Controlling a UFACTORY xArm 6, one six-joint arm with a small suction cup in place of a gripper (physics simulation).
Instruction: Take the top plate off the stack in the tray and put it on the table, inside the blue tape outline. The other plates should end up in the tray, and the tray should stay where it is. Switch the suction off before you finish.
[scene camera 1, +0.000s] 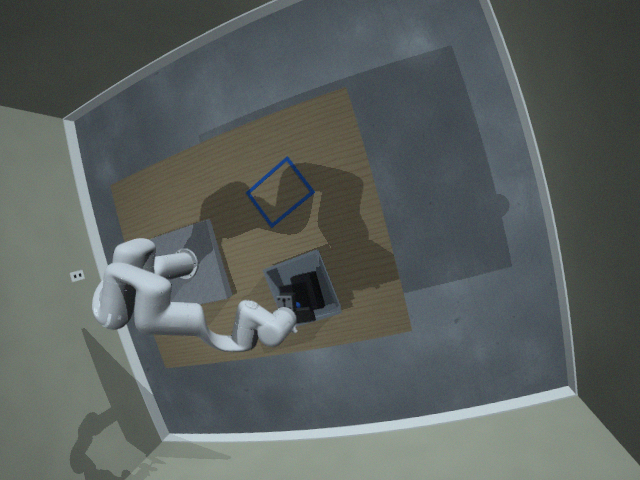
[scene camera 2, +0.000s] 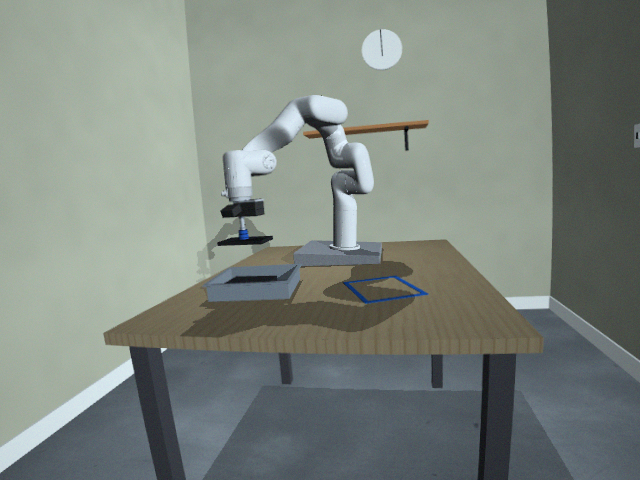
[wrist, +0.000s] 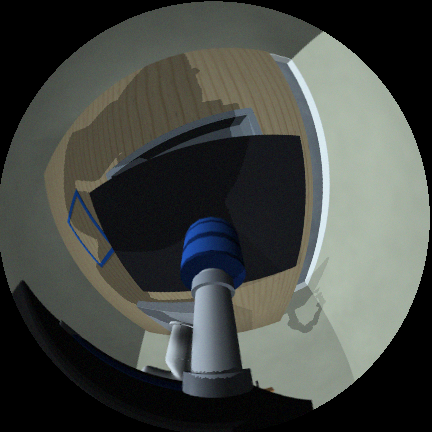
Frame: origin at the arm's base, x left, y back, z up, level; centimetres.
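Seen in the pictures: hand, its tool point: (scene camera 1: 297, 305) (scene camera 2: 244, 242) (wrist: 210, 232); arm's base, origin of its link: (scene camera 1: 185, 263) (scene camera 2: 344, 247) (wrist: 184, 325).
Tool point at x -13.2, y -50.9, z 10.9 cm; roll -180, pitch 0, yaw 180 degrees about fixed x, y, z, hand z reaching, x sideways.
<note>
Offsets run from my tool point to a thing's middle. Level surfaces: height alone.
My suction cup (scene camera 1: 298, 304) (scene camera 2: 243, 235) (wrist: 212, 250) is shut on a thin black plate @(dy -0.2, dx +0.7, dz +0.5 cm) (scene camera 2: 260, 240) (wrist: 175, 200), stuck near its middle. The plate hangs nearly level in the air, clearly above the grey tray @(dy +1.3, dx +2.1, dz -12.2 cm) (scene camera 1: 327, 284) (scene camera 2: 248, 293) (wrist: 253, 123). Black plate material @(dy -0.2, dx +0.9, dz -11.8 cm) (scene camera 2: 253, 279) shows low inside the tray in scene camera 2; how many plates lie there cannot be told. The held plate hides much of the tray in the wrist view. The blue tape outline (scene camera 1: 292, 208) (scene camera 2: 396, 298) (wrist: 107, 258) lies on the table, apart from the tray, with no plate inside it.
The wooden table @(dz -14.7 cm) (scene camera 1: 155, 206) (scene camera 2: 444, 320) carries the arm's grey base block (scene camera 1: 214, 279) (scene camera 2: 310, 256) behind the tray and outline in scene camera 2. The tray's walls stand up around its inside. The arm's shadow falls across part of the outline.
</note>
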